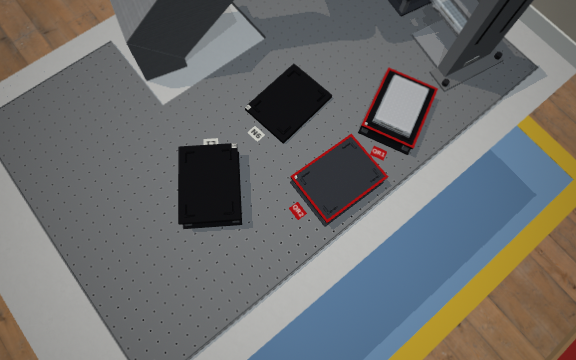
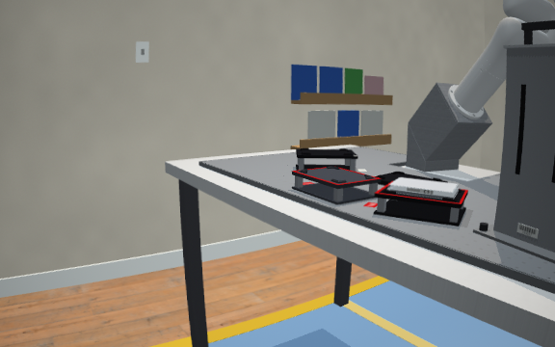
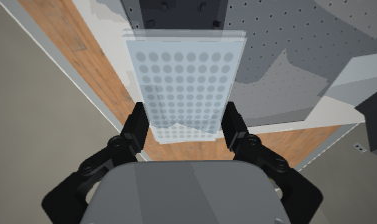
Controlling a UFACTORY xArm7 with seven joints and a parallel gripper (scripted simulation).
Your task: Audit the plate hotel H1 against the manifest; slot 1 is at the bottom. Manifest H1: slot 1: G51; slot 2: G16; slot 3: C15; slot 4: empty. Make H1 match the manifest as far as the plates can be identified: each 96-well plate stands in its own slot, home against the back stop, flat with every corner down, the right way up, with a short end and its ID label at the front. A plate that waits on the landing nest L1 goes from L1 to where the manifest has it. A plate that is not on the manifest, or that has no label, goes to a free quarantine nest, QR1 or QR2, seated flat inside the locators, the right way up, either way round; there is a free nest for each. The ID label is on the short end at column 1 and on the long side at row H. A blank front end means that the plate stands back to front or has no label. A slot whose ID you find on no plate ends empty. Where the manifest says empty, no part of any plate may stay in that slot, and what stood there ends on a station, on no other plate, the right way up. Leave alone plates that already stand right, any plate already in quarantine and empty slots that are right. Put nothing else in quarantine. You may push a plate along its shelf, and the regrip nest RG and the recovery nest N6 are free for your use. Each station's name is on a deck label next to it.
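Right now the regrip nest RG is 1 cm ahead of my hand and 14 cm below it. The rest, counted from my hand: RG deck label (9 cm behind, 2 cm to the left, 20 cm below); then H1 deck label (16 cm ahead, 7 cm to the left, 20 cm below); then plate hotel H1 (27 cm ahead, 6 cm to the right, 4 cm below).
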